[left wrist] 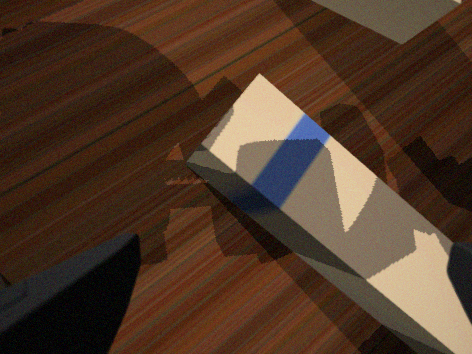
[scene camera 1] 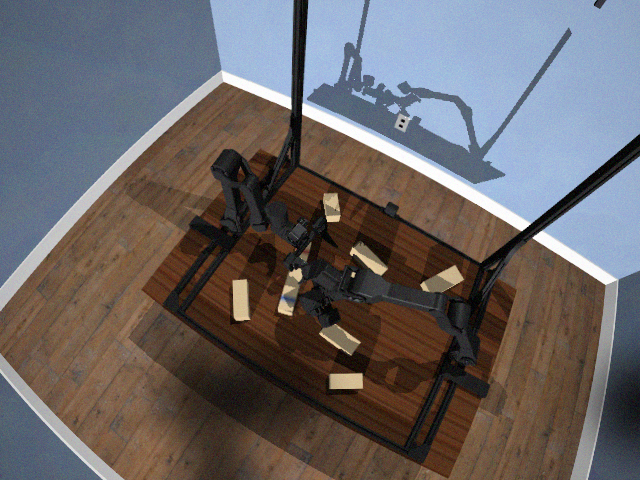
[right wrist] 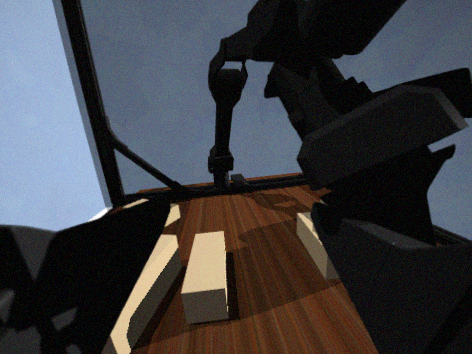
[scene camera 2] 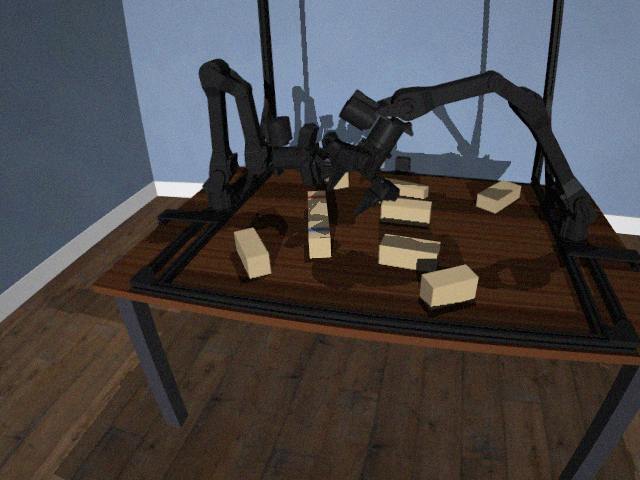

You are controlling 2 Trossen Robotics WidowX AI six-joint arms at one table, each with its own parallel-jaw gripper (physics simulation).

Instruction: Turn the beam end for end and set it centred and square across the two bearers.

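Frame: origin at the left arm's base, x ahead, y left, z up, level; centimetres.
Seen in the pictures: left gripper, fingertip midpoint: (left wrist: 291,252) (right wrist: 406,261) (scene camera 2: 341,202); right gripper, fingertip midpoint: (scene camera 1: 328,259) (right wrist: 242,205); left arm's base, origin of the base link: (scene camera 1: 459,353) (right wrist: 222,186) (scene camera 2: 571,236); right arm's base, origin of the base link: (scene camera 1: 235,225) (scene camera 2: 221,206).
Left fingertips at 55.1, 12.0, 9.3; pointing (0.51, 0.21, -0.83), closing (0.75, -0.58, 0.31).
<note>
Offsets run from my left fingertips to a thing's middle, as dx, dy, dz. "*": to the spot under its first point. Level surfaces: height alone.
The beam @(+7.4, -6.9, -8.7) (scene camera 1: 290,291) (scene camera 2: 318,228) (left wrist: 305,182) is a long tan block with a blue band near one end. It lies flat on the table @(dz -11.2) (scene camera 1: 390,381) (scene camera 2: 347,290). My left gripper (scene camera 1: 319,307) (scene camera 2: 368,202) is open and empty. It hangs just above the table beside the beam's blue-banded end. My right gripper (scene camera 1: 314,231) (scene camera 2: 325,172) (right wrist: 242,205) is open and empty, low over the beam's other end. Two tan blocks @(-13.2, -16.3, -8.8) (scene camera 2: 406,210) @(-15.6, +3.5, -8.8) (scene camera 2: 409,250) lie side by side to the right of the beam.
More tan blocks lie about: one to the left of the beam @(+18.0, +9.7, -8.7) (scene camera 1: 241,300) (scene camera 2: 252,252), one at the front right (scene camera 1: 346,381) (scene camera 2: 449,285), one at the far right (scene camera 1: 442,279) (scene camera 2: 498,195) and one at the back @(* +10.1, -35.9, -6.5) (scene camera 1: 331,207). A black frame (scene camera 2: 318,311) rims the table.
</note>
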